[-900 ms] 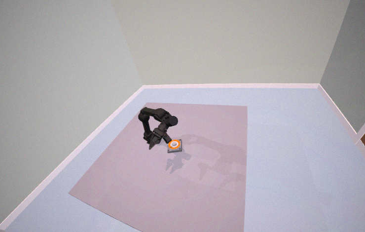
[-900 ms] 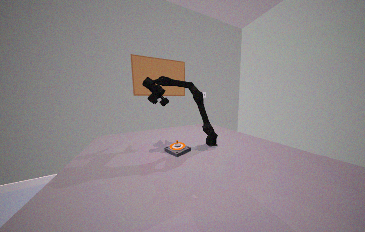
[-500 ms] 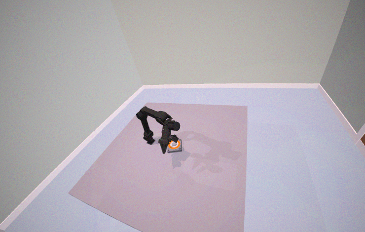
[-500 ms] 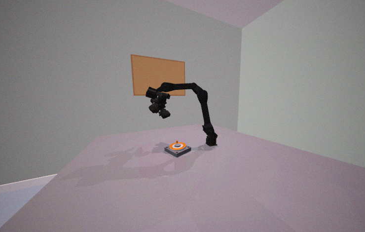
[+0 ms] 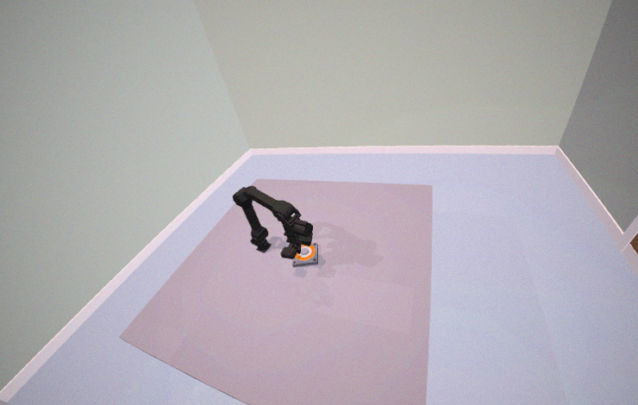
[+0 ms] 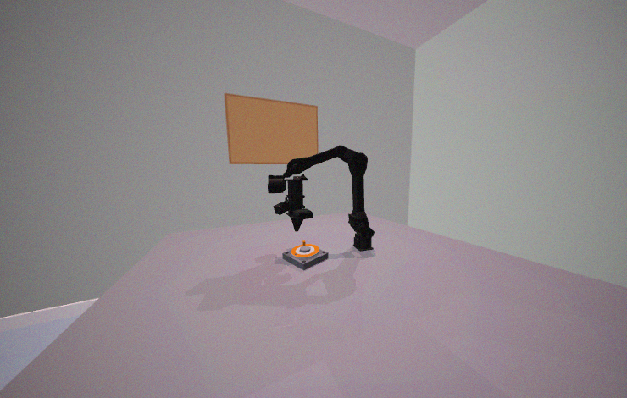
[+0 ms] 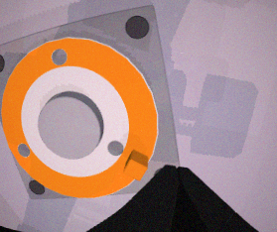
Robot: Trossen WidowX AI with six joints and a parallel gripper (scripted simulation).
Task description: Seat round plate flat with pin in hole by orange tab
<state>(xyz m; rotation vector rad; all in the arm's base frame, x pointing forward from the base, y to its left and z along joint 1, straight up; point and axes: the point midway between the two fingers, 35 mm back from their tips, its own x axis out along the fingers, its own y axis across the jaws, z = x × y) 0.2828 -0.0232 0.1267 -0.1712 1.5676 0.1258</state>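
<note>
Now: gripper tip 60 mm above the round plate, 30 mm to the right of it and 20 mm past it. From my gripper tip the other things lie so: square grey base 70 mm below, 50 mm to the left, 20 mm behind.
</note>
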